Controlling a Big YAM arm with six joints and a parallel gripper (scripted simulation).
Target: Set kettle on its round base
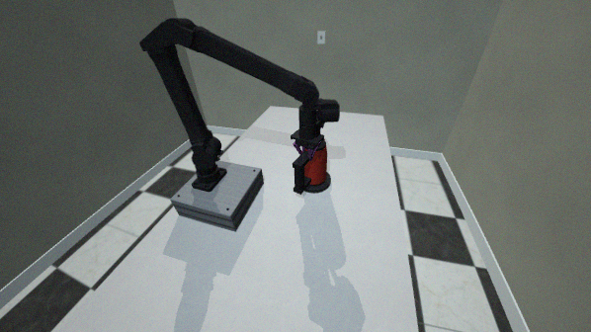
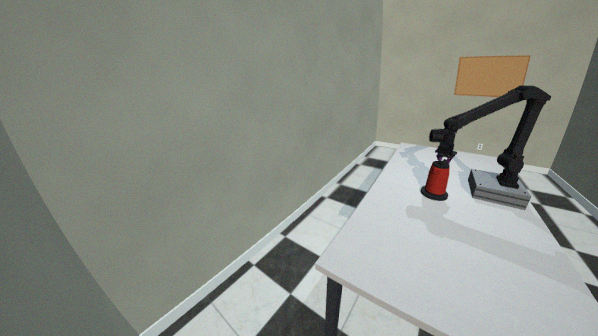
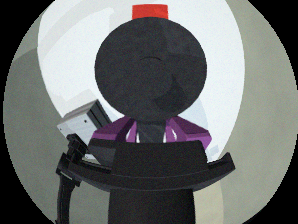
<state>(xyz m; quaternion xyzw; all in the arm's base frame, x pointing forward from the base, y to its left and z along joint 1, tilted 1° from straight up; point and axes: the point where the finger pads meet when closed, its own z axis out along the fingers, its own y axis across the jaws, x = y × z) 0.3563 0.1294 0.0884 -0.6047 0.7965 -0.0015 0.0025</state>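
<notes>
My hand is 1 cm short of the red kettle, 2 cm to the right of it and 5 cm above it. The rest, counted from my hand: round black base 2 cm ahead, 6 cm to the left, 16 cm below.
</notes>
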